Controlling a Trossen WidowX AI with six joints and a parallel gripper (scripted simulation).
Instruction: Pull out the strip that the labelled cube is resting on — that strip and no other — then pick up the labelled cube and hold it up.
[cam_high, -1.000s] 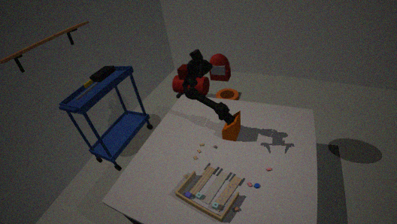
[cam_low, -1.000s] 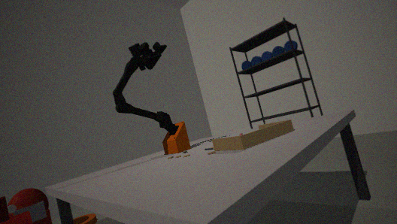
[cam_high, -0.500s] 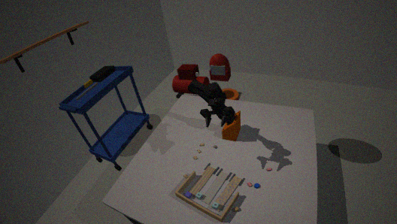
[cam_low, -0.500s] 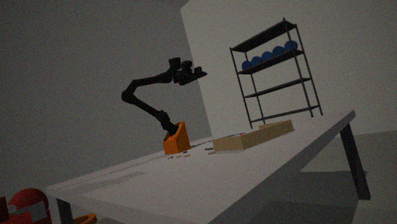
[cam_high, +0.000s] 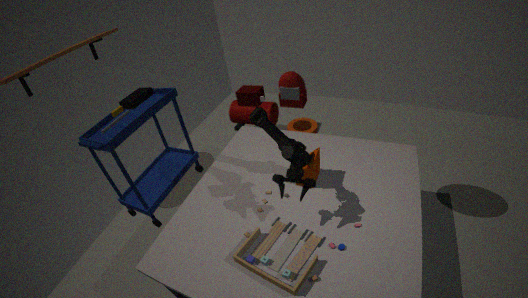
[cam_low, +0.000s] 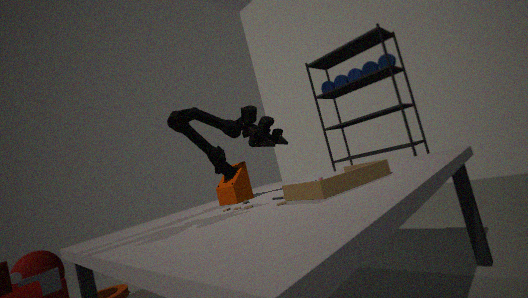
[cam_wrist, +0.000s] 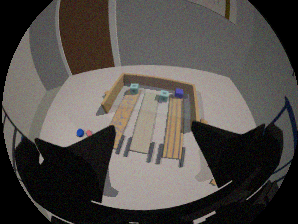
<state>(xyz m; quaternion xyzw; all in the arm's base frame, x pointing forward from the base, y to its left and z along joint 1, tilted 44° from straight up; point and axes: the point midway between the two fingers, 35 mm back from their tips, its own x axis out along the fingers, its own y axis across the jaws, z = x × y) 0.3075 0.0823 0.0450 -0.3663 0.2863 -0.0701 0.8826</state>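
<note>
Now: gripper tip 60 mm short of the blue piece, 260 mm to the right of it and 200 mm above it.
</note>
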